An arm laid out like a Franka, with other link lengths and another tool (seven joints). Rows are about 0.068 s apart.
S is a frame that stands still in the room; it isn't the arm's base.
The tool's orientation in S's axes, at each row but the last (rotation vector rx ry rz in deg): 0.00 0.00 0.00; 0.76 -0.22 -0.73; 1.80 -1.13 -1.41; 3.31 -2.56 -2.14
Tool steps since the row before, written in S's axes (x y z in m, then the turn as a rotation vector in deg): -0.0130 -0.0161 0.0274 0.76 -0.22 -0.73; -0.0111 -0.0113 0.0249 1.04 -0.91 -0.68; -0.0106 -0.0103 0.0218 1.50 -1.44 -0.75; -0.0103 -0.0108 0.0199 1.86 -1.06 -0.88
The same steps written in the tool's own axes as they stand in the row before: -0.0130 -0.0161 0.0274 0.76 -0.22 -0.73; -0.0109 -0.0111 0.0251 1.05 -0.91 -0.67; -0.0099 -0.0099 0.0223 1.52 -1.43 -0.73; -0.0090 -0.0100 0.0209 1.86 -1.04 -0.90
